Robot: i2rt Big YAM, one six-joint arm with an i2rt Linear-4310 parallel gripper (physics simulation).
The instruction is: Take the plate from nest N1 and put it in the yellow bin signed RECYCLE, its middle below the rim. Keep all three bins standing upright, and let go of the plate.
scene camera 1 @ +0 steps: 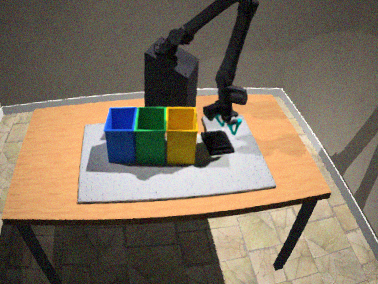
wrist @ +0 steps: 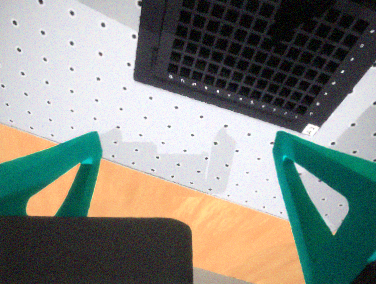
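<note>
A black plate with a grid of square wells lies flat in a black nest on the grey board, right of the bins. A small white label, not clearly legible, is at the nest's corner in the wrist view. The yellow bin stands upright at the right end of the row of bins; its sign does not show. My gripper is open and empty, with teal fingers. It hangs above the board behind the plate in the scene view, with the plate beyond its fingertips in the wrist view.
A green bin and a blue bin stand upright left of the yellow bin. All three stand on the perforated grey board on a wooden table. The robot's dark pedestal rises behind the bins.
</note>
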